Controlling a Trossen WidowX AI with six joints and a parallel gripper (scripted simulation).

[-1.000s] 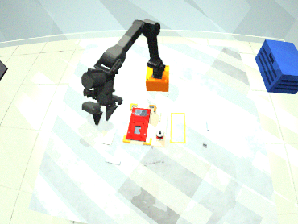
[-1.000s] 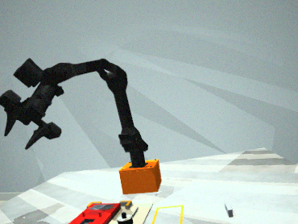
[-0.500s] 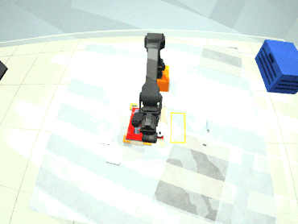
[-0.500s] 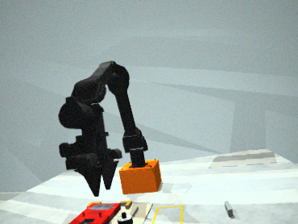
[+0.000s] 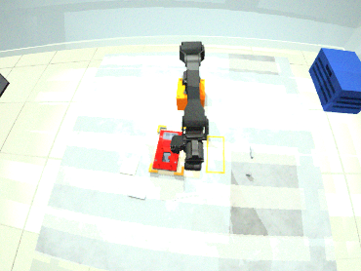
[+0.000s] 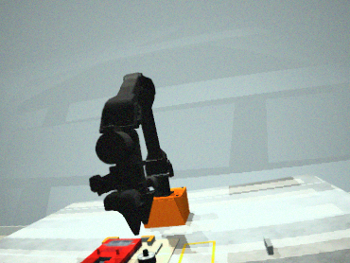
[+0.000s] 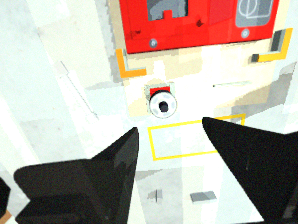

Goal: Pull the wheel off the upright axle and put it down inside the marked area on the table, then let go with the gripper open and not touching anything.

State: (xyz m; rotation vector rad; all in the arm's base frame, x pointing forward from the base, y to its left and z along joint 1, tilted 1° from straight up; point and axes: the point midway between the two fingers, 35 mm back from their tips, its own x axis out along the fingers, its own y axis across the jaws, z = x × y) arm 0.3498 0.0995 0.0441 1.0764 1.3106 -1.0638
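Right now the small wheel is 7 cm below my gripper tip.
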